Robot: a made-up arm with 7 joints. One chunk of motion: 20 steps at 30 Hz.
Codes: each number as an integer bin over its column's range. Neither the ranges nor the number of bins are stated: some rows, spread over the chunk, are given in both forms.
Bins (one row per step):
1: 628 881 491 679 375 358
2: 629 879 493 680 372 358
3: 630 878 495 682 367 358
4: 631 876 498 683 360 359
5: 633 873 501 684 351 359
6: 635 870 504 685 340 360
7: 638 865 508 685 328 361
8: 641 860 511 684 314 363
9: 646 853 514 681 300 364
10: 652 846 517 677 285 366
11: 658 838 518 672 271 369
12: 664 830 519 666 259 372
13: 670 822 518 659 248 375
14: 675 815 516 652 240 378
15: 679 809 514 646 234 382
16: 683 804 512 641 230 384
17: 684 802 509 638 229 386
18: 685 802 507 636 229 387
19: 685 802 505 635 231 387
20: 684 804 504 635 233 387
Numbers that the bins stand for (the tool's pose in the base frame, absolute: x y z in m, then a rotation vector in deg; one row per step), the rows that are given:
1: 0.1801 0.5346 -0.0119 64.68 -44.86 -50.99
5: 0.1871 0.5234 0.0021 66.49 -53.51 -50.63
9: 0.2053 0.4954 0.0203 65.41 -71.89 -48.83
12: 0.2305 0.4632 0.0273 60.00 -86.67 -45.95
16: 0.2572 0.4267 0.0175 50.99 -97.12 -41.62
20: 0.2586 0.4267 0.0063 48.83 -96.04 -40.54
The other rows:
2: 0.1815 0.5318 -0.0091 65.05 -45.95 -50.99
3: 0.1829 0.5304 -0.0063 65.77 -47.75 -50.99
4: 0.1843 0.5276 -0.0021 66.13 -50.27 -50.63
6: 0.1899 0.5192 0.0063 66.85 -57.48 -50.27
7: 0.1941 0.5122 0.0119 66.85 -61.80 -49.91
8: 0.1983 0.5052 0.0161 66.49 -66.85 -49.19
10: 0.2137 0.4856 0.0245 63.96 -77.30 -48.11
11: 0.2221 0.4744 0.0259 62.16 -82.34 -47.03
13: 0.2389 0.4520 0.0259 57.48 -90.63 -44.86
14: 0.2459 0.4421 0.0231 54.95 -93.51 -43.78
15: 0.2516 0.4337 0.0203 52.79 -95.68 -42.34
17: 0.2586 0.4239 0.0133 49.91 -97.48 -40.90
18: 0.2600 0.4239 0.0105 49.19 -97.48 -40.54
19: 0.2600 0.4239 0.0077 48.83 -96.76 -40.54

